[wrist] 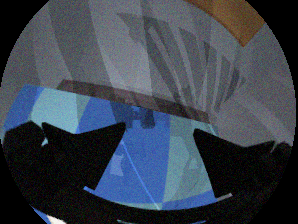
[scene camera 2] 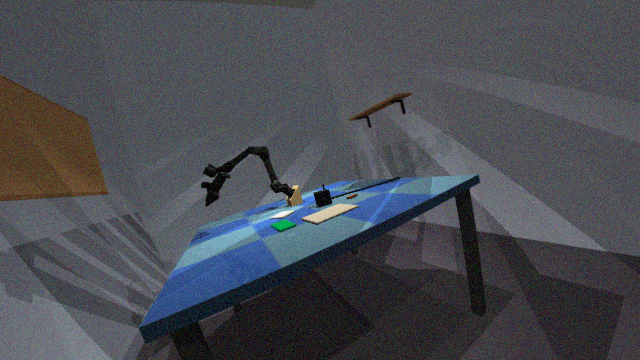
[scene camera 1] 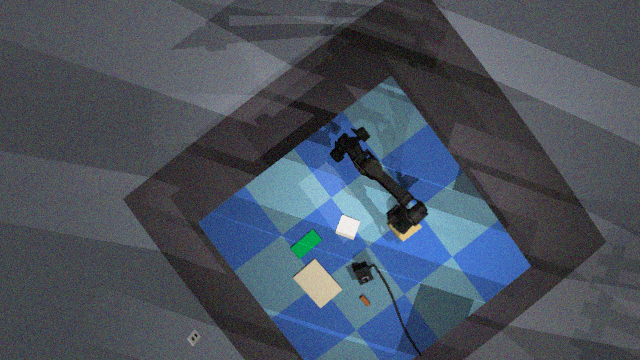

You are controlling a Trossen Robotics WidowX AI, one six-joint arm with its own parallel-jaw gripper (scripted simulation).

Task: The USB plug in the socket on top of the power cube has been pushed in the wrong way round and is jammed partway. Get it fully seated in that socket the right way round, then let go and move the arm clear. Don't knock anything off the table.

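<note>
Tan board [scene camera 1: 315,281] in sight; out of frame in the wrist view. Gripper [wrist: 160,129] open, holding nothing.
</note>
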